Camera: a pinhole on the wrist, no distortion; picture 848 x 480 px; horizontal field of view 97.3 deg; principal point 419.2 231.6 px. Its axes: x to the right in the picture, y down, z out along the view. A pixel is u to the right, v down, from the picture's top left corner.
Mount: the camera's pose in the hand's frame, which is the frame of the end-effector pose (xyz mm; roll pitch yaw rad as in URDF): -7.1 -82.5 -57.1 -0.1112 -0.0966 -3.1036
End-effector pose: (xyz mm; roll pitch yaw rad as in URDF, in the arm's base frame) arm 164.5 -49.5 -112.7 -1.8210 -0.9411 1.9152
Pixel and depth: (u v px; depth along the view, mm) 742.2 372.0 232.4
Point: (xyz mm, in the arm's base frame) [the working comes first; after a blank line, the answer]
In the camera's frame: 201.2 87.4 232.4

28.1 -341.2 -170.9
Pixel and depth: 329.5 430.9 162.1
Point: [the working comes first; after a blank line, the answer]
In the camera's frame: -39.0 86.6 162.1

72.2 -185.5 20.0
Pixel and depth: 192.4 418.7 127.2
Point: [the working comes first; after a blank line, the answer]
In the camera's frame: -77.3 63.8 127.2

99.5 -138.8 36.8
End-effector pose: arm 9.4 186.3 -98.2 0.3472 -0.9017 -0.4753
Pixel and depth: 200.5 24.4 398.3
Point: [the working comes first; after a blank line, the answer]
In the camera's frame: -233.4 -221.2 398.3

-102.8 223.7 324.3
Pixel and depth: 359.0 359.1 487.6
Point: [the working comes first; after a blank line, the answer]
In the camera's frame: -78.7 166.6 487.6

-303.4 -120.0 169.5
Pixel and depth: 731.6 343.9 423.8
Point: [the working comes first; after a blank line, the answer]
In the camera's frame: 354.8 127.5 423.8

-525.8 32.0 -178.3
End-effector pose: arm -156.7 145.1 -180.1 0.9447 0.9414 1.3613
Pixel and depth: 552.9 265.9 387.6
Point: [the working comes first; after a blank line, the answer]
In the camera's frame: 138.9 35.6 387.6

201.6 57.7 -57.6
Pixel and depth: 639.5 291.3 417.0
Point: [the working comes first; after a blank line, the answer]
In the camera's frame: 246.2 66.7 417.0

237.7 -20.0 19.9
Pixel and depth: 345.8 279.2 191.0
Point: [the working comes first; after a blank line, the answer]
In the camera's frame: -37.6 24.4 191.0

16.2 115.0 -237.2
